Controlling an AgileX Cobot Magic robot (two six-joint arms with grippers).
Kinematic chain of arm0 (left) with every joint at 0, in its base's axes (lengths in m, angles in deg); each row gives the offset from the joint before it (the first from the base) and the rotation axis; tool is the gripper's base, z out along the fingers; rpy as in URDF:
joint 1: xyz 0 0 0.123 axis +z
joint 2: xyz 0 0 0 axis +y
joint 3: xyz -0.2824 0 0.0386 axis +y
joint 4: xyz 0.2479 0 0.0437 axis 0.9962 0 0.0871
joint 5: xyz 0 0 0 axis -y
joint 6: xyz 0.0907 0 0.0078 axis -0.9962 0 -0.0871
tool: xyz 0 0 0 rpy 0 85 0
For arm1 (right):
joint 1: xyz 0 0 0.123 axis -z
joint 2: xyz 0 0 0 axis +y
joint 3: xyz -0.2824 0 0.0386 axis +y
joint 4: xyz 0.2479 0 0.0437 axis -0.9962 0 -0.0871
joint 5: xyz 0 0 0 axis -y
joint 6: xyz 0.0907 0 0.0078 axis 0.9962 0 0.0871
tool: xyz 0 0 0 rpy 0 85 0
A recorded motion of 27 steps. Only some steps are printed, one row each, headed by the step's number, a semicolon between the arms.
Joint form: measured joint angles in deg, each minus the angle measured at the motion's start. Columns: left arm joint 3, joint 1, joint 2, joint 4, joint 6, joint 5; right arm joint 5, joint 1, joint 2, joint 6, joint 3, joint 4.
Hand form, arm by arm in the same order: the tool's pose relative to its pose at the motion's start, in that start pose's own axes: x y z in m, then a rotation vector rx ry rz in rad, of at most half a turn. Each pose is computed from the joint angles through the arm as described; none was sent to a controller.
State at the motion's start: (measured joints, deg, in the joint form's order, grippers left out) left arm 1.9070 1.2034 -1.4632 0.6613 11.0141 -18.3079; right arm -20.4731 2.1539 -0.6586 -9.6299 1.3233 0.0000
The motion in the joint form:
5: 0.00 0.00 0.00 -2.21 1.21 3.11; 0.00 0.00 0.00 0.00 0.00 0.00
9: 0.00 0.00 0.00 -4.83 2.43 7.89; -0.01 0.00 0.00 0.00 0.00 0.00
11: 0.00 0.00 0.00 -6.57 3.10 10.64; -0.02 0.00 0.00 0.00 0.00 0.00
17: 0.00 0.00 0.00 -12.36 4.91 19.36; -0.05 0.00 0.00 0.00 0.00 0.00
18: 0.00 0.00 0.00 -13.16 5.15 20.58; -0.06 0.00 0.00 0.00 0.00 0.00
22: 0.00 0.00 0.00 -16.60 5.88 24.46; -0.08 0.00 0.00 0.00 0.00 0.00
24: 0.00 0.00 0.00 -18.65 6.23 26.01; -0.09 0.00 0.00 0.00 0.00 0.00
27: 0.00 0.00 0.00 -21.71 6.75 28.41; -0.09 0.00 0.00 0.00 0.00 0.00
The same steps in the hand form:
5: -0.0047 -0.0019 -0.0001 0.0218 -0.0509 -0.0581; 0.0000 0.0000 0.0000 0.0000 0.0000 0.0000
9: -0.0121 -0.0038 -0.0009 0.0496 -0.1301 -0.1241; 0.0000 0.0000 0.0000 0.0000 0.0002 0.0000
11: -0.0163 -0.0046 -0.0016 0.0656 -0.1756 -0.1658; 0.0000 0.0000 0.0000 -0.0001 0.0003 0.0000
17: -0.0297 -0.0054 -0.0051 0.1102 -0.3203 -0.2992; 0.0001 0.0000 0.0000 -0.0001 0.0009 0.0000
18: -0.0315 -0.0053 -0.0057 0.1155 -0.3407 -0.3176; 0.0001 0.0000 0.0000 -0.0002 0.0010 0.0000
22: -0.0372 -0.0044 -0.0080 0.1326 -0.4051 -0.3914; 0.0001 0.0000 0.0000 -0.0002 0.0014 0.0000
24: -0.0393 -0.0037 -0.0090 0.1397 -0.4304 -0.4338; 0.0001 0.0000 0.0000 -0.0003 0.0015 0.0000
27: -0.0426 -0.0023 -0.0105 0.1489 -0.4697 -0.4972; 0.0001 0.0000 0.0000 -0.0003 0.0015 0.0000

